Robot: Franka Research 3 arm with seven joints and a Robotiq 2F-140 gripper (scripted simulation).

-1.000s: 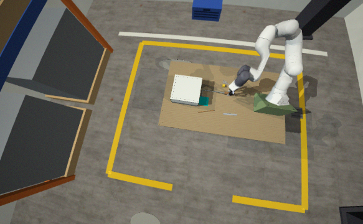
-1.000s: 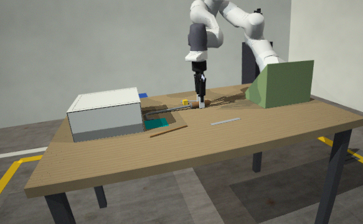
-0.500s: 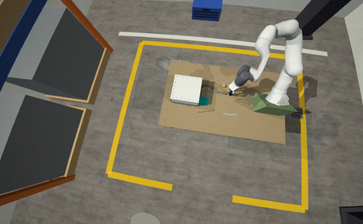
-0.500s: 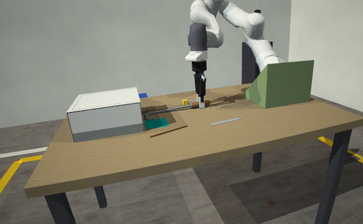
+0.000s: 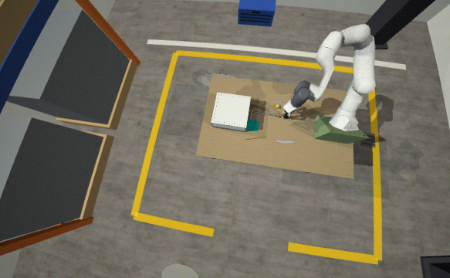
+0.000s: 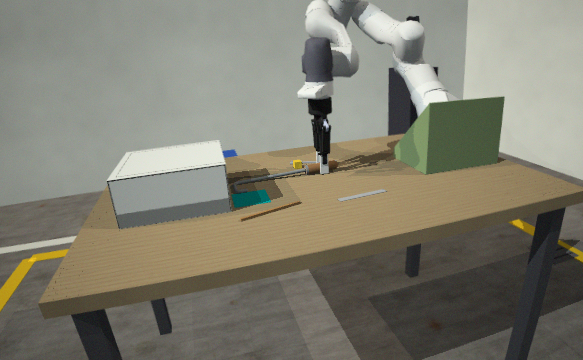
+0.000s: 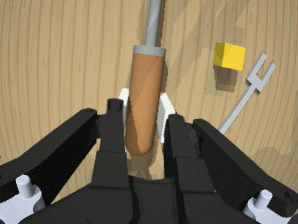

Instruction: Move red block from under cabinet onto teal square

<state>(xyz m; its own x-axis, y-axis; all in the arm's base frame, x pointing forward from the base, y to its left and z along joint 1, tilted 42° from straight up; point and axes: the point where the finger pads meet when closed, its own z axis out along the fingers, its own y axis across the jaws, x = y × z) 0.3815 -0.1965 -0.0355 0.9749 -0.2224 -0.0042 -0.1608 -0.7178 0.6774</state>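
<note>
Now: the teal square 28 cm ahead of my hand, 8 cm to the left of it and 4 cm below it. Round my hand: yellow cube (5 cm ahead, 10 cm to the right, 2 cm below); then hook tool (14 cm ahead, 2 cm to the left, 2 cm below); then grey fork-like tool (2 cm behind, 11 cm to the right, 3 cm below).
</note>
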